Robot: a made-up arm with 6 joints. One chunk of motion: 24 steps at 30 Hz.
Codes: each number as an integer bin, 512 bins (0 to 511) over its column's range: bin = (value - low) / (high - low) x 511, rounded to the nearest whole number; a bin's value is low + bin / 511 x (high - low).
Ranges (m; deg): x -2.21..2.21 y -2.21..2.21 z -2.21..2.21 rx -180..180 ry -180..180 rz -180..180
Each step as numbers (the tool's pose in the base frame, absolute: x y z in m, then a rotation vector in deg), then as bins.
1 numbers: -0.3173 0.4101 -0.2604 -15.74 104.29 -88.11
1 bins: 219 303 225 233 404 130
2 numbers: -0.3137 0.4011 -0.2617 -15.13 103.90 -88.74
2 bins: 219 302 225 234 403 130
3 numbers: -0.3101 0.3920 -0.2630 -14.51 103.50 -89.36
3 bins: 220 301 225 235 402 129
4 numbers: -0.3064 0.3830 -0.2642 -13.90 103.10 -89.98
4 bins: 220 300 225 236 402 128
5 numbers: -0.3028 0.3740 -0.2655 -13.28 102.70 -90.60
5 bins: 220 299 225 237 401 127
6 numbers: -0.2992 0.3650 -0.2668 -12.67 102.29 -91.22
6 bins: 221 298 225 238 401 126
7 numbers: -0.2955 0.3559 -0.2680 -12.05 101.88 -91.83
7 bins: 221 297 225 238 400 125
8 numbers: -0.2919 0.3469 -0.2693 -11.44 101.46 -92.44
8 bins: 222 296 224 239 400 124
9 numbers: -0.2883 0.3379 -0.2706 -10.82 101.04 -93.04
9 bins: 222 295 224 240 399 123
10 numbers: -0.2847 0.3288 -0.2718 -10.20 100.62 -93.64
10 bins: 223 294 224 241 398 123
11 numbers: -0.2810 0.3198 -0.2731 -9.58 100.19 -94.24
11 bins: 223 292 224 242 398 122
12 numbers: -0.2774 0.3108 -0.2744 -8.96 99.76 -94.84
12 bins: 223 291 224 243 397 121
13 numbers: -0.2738 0.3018 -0.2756 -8.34 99.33 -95.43
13 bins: 224 290 224 244 396 120
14 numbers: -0.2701 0.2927 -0.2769 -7.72 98.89 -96.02
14 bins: 224 289 223 245 396 119
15 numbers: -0.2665 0.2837 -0.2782 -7.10 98.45 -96.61
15 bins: 225 288 223 245 395 118
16 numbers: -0.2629 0.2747 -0.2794 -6.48 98.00 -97.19
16 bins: 225 287 223 246 395 118
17 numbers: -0.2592 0.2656 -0.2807 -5.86 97.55 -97.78
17 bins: 226 286 223 247 394 117
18 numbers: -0.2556 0.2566 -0.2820 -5.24 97.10 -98.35
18 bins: 226 285 223 248 393 116
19 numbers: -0.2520 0.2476 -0.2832 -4.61 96.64 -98.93
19 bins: 226 284 223 249 393 115
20 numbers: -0.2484 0.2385 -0.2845 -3.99 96.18 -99.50
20 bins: 227 283 223 250 392 114
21 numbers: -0.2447 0.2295 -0.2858 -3.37 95.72 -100.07
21 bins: 227 282 222 251 391 113
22 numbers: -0.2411 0.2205 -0.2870 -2.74 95.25 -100.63
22 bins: 228 281 222 252 391 113
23 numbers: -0.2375 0.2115 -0.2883 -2.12 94.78 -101.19
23 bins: 228 280 222 252 390 112
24 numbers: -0.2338 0.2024 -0.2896 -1.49 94.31 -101.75
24 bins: 228 279 222 253 389 111
